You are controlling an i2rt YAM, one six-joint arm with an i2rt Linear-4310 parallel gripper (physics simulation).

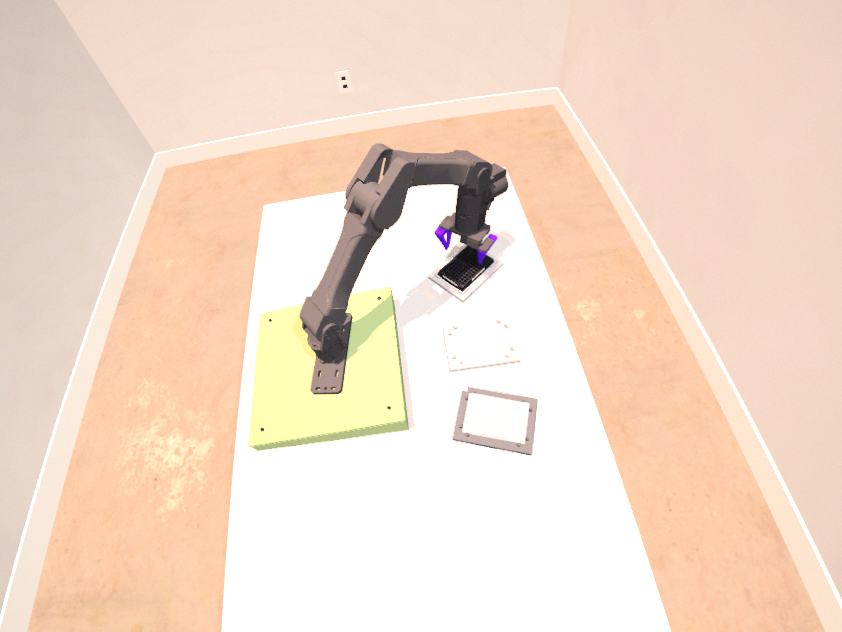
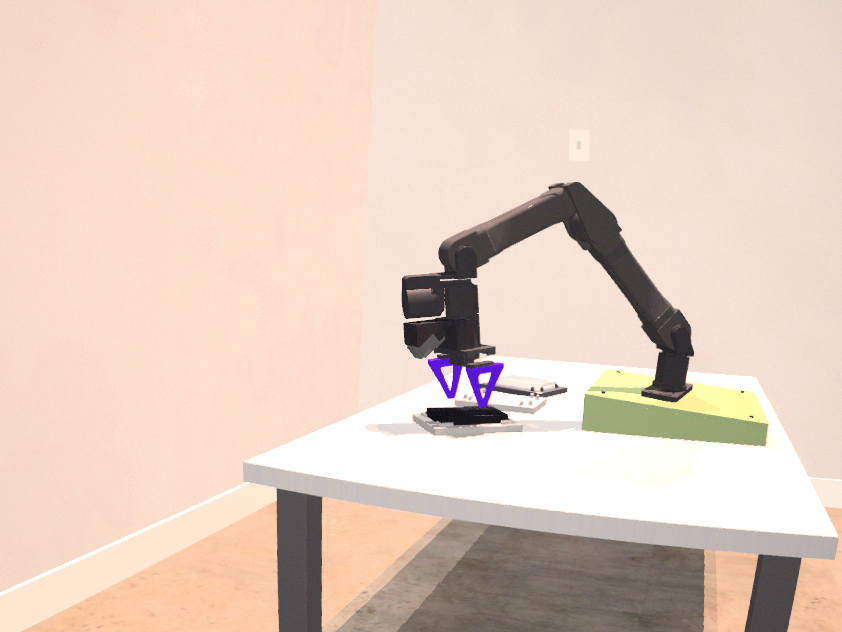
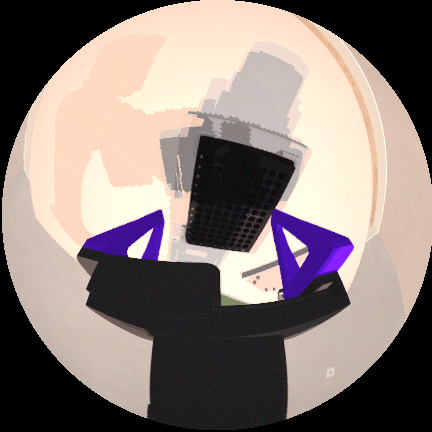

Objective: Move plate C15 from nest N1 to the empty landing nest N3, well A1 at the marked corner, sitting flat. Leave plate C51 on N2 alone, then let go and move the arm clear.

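Note:
A black well plate [image 1: 465, 270] [image 2: 465, 414] [image 3: 235, 195] lies on a pale nest [image 1: 461, 295] [image 2: 476, 429]. A pale plate [image 1: 495, 418] [image 2: 527, 383] lies on a dark grey nest [image 1: 499, 445] [image 2: 557, 391]. No plate or nest label is readable, nor is the marked corner. An empty white nest with small pegs [image 1: 479, 345] [image 2: 520, 404] [image 3: 267, 281], matching the empty landing nest N3, lies between the two loaded nests. My gripper [image 1: 463, 255] [image 2: 467, 401] [image 3: 217, 214] is open, pointing down with its purple fingertips a little above the black plate and holding nothing.
The arm's base stands on a yellow-green block [image 1: 292, 380] [image 2: 680, 428] [image 3: 232, 300] beside the nests. All stand on a white table [image 1: 408, 544] [image 2: 578, 476]. The arm's shadow falls across the table between the black plate and the block.

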